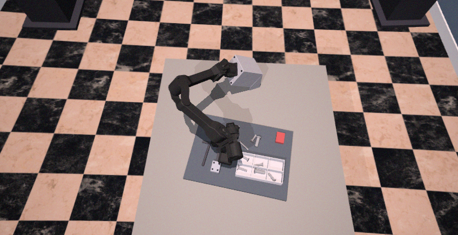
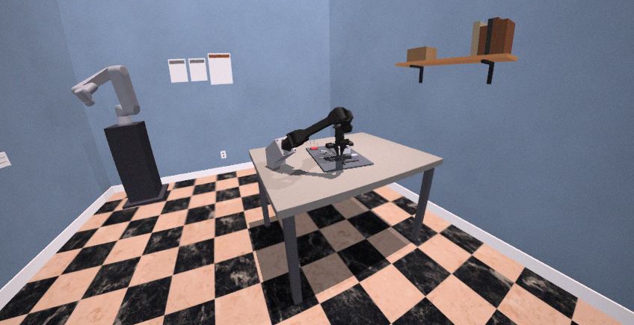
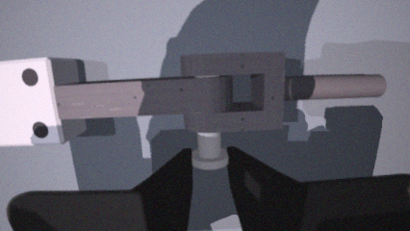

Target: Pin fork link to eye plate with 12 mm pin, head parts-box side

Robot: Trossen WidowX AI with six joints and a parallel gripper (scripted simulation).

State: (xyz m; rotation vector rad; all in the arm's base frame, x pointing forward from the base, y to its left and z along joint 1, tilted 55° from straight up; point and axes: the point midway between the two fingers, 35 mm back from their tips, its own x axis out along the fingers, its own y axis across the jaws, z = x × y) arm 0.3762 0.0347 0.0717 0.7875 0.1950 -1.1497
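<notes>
Now: the eye plate 10 mm ahead of my hand, 40 mm to the right of it and 30 mm below it. From my hand the other things lie so: dark fork link: 30 mm behind, 30 mm to the right, 30 mm below; then pin: 20 mm behind, 80 mm to the left, 40 mm below; then dark mat: 10 mm ahead, 60 mm to the left, 50 mm below.
</notes>
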